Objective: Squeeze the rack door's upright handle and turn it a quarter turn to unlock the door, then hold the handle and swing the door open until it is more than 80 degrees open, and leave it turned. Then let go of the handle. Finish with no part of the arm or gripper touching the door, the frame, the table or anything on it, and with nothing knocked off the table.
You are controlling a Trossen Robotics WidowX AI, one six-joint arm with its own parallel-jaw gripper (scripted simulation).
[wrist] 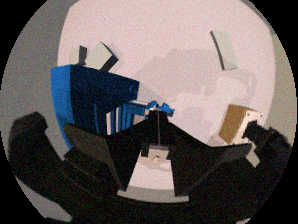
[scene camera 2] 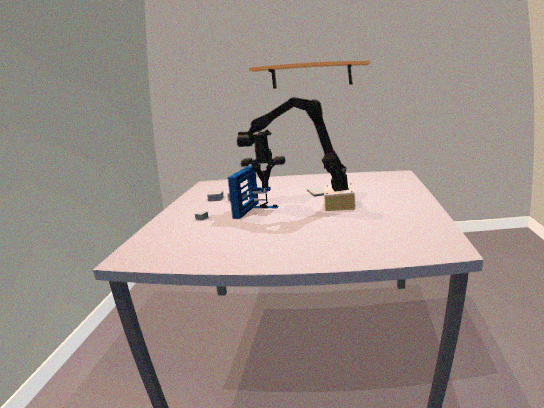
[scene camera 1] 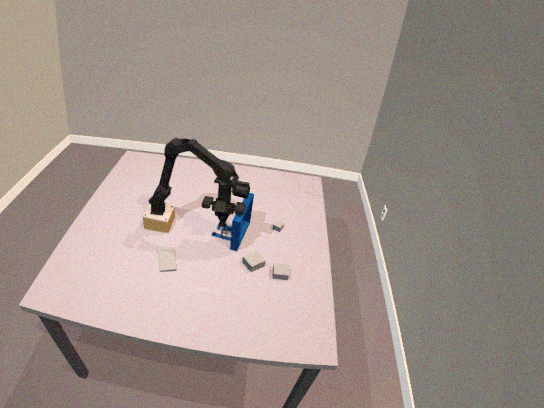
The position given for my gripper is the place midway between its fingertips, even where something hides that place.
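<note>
There is my gripper (wrist: 157,124), visible to me. I can see a blue rack door (wrist: 128,101) as well.
</note>
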